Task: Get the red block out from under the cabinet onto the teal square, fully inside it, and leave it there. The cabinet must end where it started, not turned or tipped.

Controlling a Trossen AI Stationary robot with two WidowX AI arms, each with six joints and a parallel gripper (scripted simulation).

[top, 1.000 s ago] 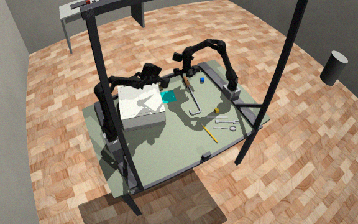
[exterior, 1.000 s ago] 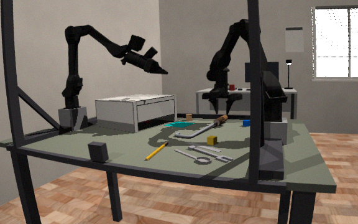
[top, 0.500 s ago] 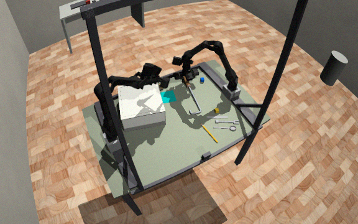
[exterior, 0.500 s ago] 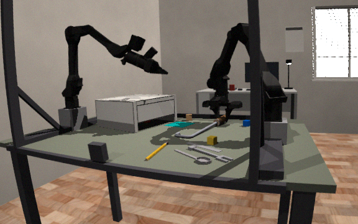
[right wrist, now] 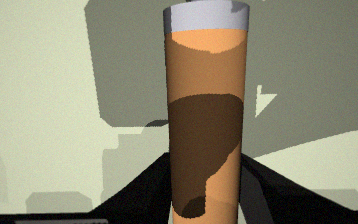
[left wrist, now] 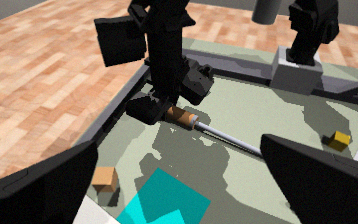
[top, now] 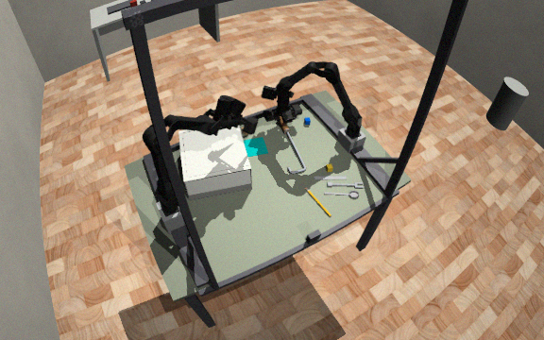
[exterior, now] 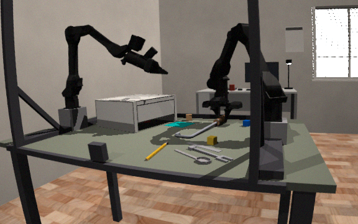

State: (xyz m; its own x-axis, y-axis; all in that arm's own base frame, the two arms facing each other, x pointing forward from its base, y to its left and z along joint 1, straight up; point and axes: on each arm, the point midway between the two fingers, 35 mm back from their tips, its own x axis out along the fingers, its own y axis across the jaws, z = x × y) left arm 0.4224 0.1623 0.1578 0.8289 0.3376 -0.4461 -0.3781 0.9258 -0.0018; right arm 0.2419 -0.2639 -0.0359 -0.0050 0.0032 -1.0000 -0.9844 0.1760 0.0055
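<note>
My right hand is 12 cm to the left of the blue cube, 5 cm past it and 2 cm above it. Round my right hand: hook tool (13 cm behind, 6 cm to the left, 2 cm below); then teal square (19 cm to the left, 7 cm behind, 4 cm below); then brown cube (18 cm to the left, 4 cm ahead, 2 cm below).
</note>
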